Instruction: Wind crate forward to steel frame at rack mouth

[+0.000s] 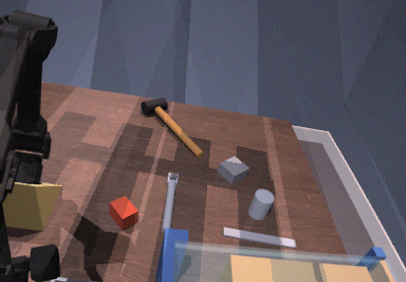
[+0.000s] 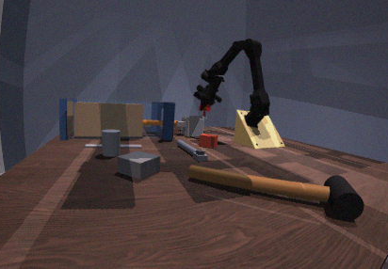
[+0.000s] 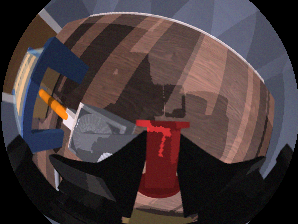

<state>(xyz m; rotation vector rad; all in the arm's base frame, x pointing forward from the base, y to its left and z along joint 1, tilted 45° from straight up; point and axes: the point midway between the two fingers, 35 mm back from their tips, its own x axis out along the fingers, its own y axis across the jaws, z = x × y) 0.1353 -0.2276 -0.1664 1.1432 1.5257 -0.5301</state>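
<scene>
The winch handle lies 20 mm ahead of my gripper tip, 30 mm to the left of it and 30 mm below it. Round my gripper tip: flat grey bar: 450 mm ahead, 380 mm to the left, 130 mm below; then grey winch: 60 mm ahead, 60 mm to the left, 100 mm below; then red grip: 10 mm behind, 10 mm to the left.
</scene>
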